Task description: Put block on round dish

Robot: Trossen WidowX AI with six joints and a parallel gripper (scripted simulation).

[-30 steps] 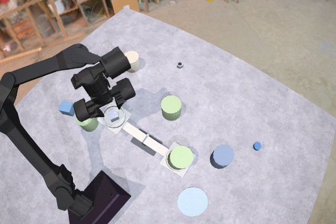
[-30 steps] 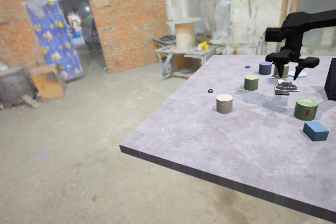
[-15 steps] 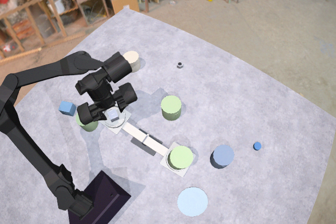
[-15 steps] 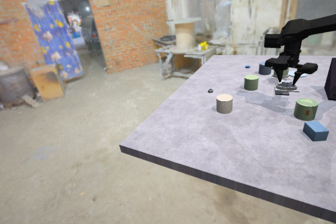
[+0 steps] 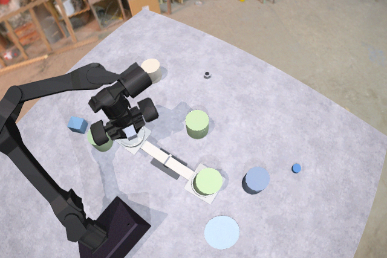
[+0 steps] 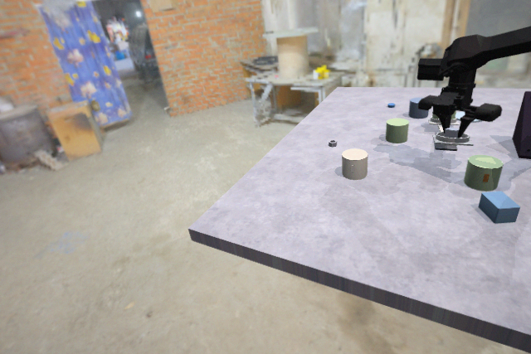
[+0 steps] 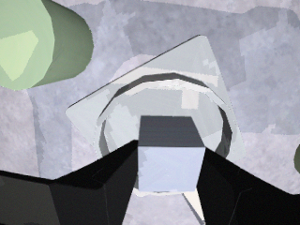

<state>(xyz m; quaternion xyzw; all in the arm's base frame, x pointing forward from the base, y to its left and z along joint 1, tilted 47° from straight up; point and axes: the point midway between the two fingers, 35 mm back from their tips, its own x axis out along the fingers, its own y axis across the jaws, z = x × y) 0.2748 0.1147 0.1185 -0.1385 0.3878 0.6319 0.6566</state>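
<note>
Now: gripper tip 380 mm to the left of the pale blue round dish, 80 mm above it and 30 mm past it. The rest, counted from my gripper tip: dark nut 360 mm ahead, 70 mm below, 10 mm to the left; cream cylinder 220 mm ahead, 190 mm to the left, 40 mm below; blue cube 220 mm to the left, 120 mm behind, 60 mm below.
</note>
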